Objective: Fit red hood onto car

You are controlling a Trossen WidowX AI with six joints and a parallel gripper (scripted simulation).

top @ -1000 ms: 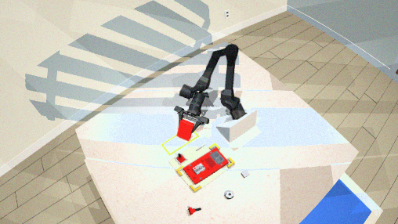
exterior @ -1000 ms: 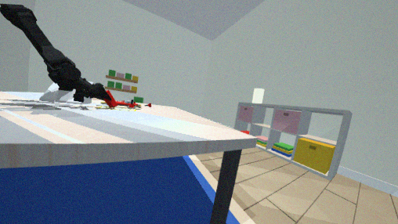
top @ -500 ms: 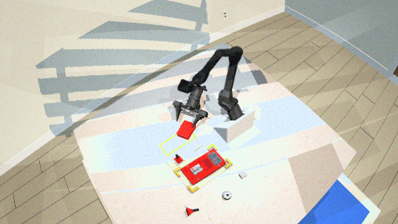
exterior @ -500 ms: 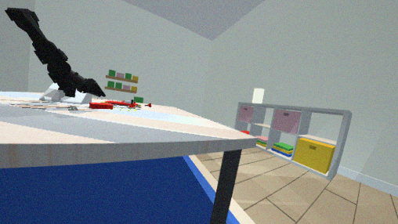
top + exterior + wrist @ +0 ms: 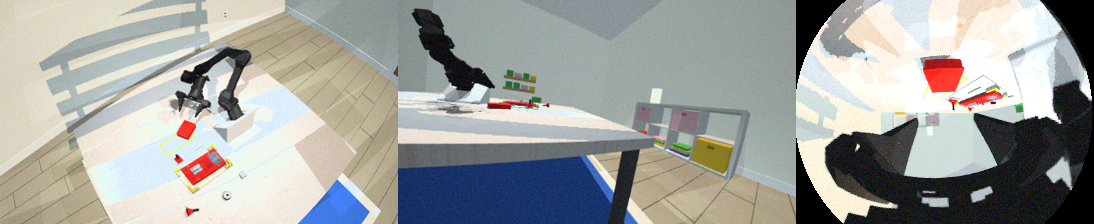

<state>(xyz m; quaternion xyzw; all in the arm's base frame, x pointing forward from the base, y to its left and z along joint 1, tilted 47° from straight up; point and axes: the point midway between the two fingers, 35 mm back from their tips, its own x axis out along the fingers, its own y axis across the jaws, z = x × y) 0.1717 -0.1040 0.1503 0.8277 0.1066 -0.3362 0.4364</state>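
Right now my gripper tip is 90 mm above the red hood, 30 mm short of it and 20 mm to the right of it.
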